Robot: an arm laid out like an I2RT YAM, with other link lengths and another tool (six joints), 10 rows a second.
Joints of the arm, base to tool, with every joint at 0 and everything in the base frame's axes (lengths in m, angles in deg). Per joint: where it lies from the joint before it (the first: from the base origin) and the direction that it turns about. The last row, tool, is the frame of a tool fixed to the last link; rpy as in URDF.
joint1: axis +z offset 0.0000 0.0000 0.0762
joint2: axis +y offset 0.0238 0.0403 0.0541
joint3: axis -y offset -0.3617 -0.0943 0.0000
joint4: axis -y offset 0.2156 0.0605 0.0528
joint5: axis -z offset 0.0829 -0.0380 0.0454
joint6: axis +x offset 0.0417 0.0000 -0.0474
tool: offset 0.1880 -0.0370 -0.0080 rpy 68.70 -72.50 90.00
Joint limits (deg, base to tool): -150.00..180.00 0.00..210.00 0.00..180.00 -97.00..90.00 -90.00..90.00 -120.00..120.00
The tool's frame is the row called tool.
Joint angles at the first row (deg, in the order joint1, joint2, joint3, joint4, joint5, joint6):
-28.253 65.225 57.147 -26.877 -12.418 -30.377
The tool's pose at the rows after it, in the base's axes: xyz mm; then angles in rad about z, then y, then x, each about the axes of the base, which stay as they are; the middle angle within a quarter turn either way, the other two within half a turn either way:
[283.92, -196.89, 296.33, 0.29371, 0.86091, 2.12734]
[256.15, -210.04, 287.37, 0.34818, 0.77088, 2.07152]
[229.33, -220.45, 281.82, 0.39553, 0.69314, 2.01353]
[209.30, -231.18, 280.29, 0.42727, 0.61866, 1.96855]
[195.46, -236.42, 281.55, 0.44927, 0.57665, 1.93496]
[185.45, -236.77, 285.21, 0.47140, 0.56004, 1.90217]
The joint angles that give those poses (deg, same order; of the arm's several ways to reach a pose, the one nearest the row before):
-29.113 63.224 54.430 -26.664 -8.414 -28.237
-30.668 60.489 51.612 -26.622 -4.494 -26.877
-32.144 57.490 48.827 -26.205 -0.900 -26.060
-32.928 55.850 47.491 -26.094 2.977 -25.160
-33.541 54.345 46.641 -26.046 5.188 -24.841
-33.748 52.438 45.929 -26.017 6.407 -24.784

